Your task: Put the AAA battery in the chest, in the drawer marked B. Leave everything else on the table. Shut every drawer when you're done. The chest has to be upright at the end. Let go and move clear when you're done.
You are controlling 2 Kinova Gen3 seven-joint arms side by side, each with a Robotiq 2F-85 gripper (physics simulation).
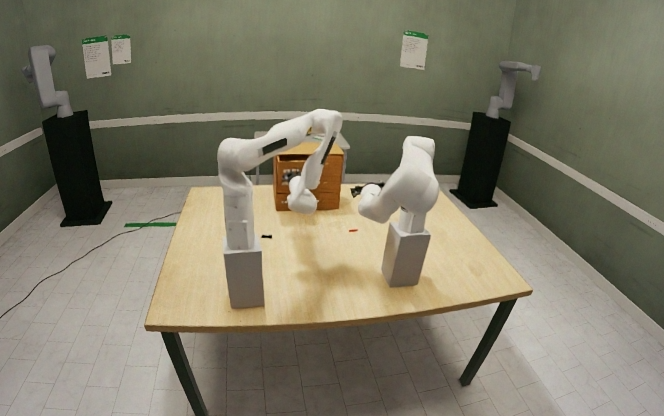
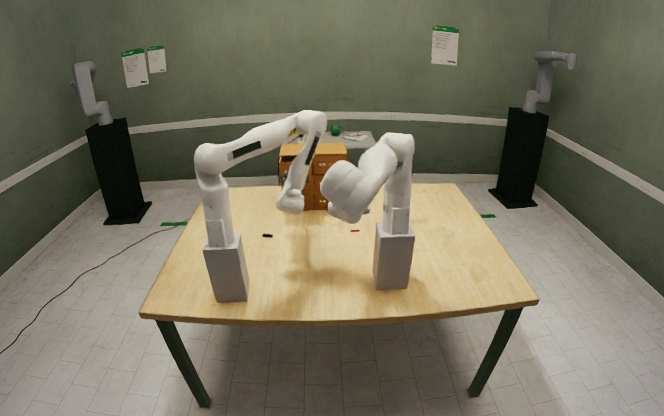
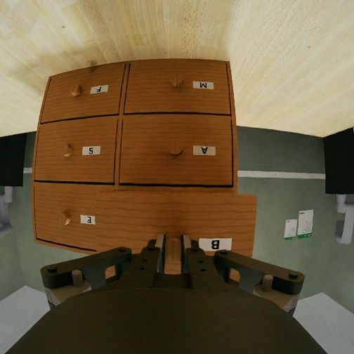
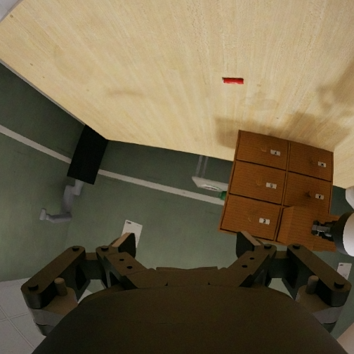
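The wooden chest stands upright at the back of the table. Its drawer B stands pulled out in the top row; drawers E, S, A, F and M look shut. My left gripper is shut on the knob of drawer B. My right gripper is open and empty, right of the chest above the table. A small red piece and a small black piece lie on the table; I cannot tell which is the AAA battery.
The table carries both arm bases. A grey side table with a green object stands behind the chest. Black pedestals with other arms stand on the floor at both sides.
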